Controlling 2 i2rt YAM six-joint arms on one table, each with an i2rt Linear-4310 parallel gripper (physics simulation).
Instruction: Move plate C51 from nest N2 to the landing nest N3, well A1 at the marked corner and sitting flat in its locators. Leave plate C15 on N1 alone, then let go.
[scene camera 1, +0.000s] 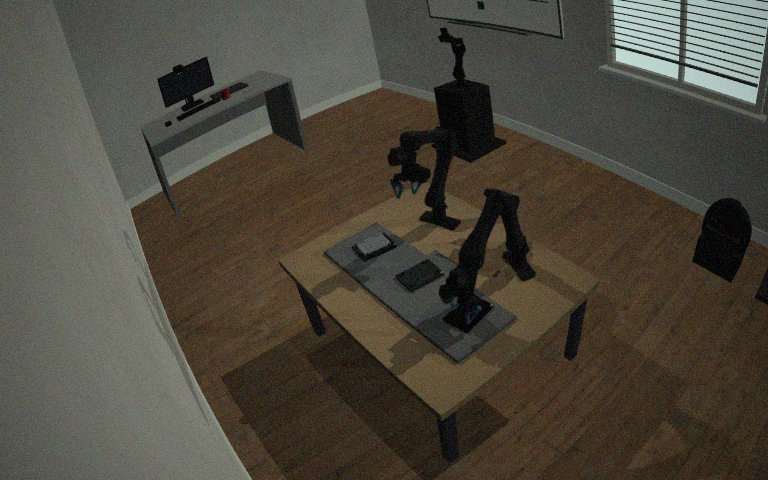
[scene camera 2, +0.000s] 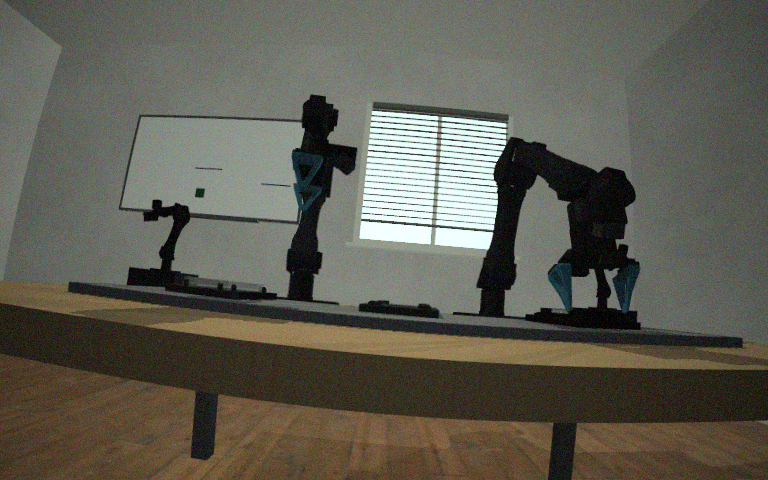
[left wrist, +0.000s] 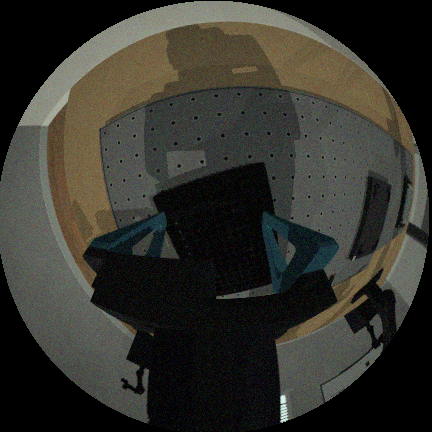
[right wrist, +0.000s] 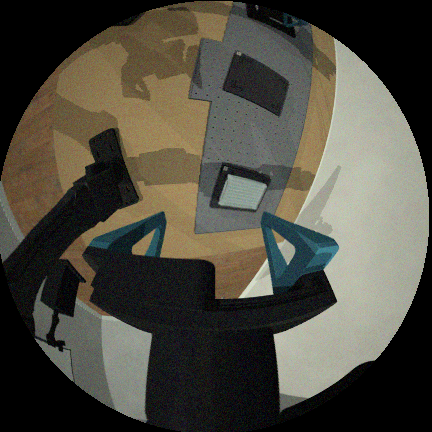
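A black well plate C51 lies in the nest at the near right end of the grey perforated board. My left gripper is open and lowered over this plate, one teal finger on each side of it. The dark middle nest looks empty. The white plate C15 sits in the far left nest. My right gripper is open and empty, high in the air past the table's far edge.
Both arm bases stand on the table behind the board. A black pedestal with another arm stands on the floor behind. A desk with a monitor is at the far left wall.
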